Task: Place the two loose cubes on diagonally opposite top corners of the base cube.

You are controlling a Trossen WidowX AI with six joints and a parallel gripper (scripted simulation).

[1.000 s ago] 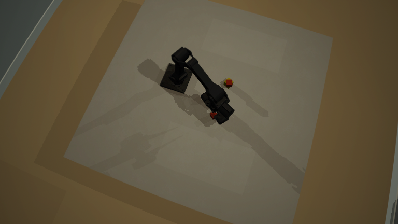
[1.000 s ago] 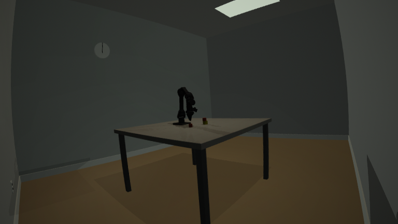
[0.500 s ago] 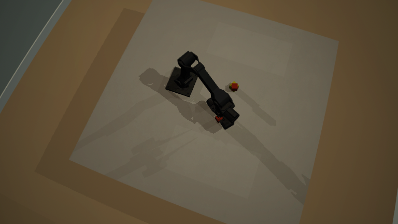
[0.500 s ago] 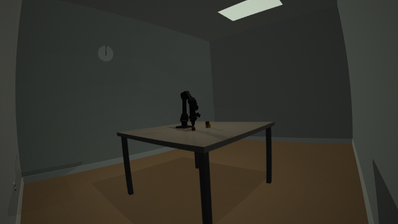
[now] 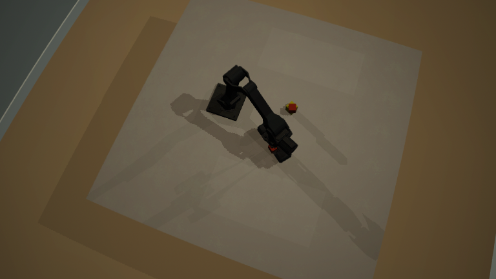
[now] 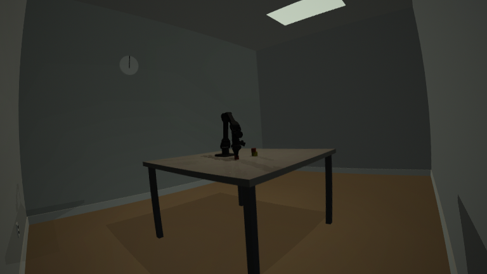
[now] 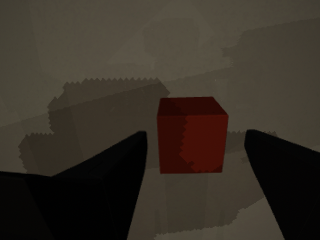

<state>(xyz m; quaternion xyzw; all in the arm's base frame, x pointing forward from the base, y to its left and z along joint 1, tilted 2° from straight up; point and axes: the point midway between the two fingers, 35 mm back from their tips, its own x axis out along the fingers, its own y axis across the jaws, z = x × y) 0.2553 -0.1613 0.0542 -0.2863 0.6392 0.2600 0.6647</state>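
My gripper tip is now 4 cm short of the yellow base cube and 21 cm to the right of it.
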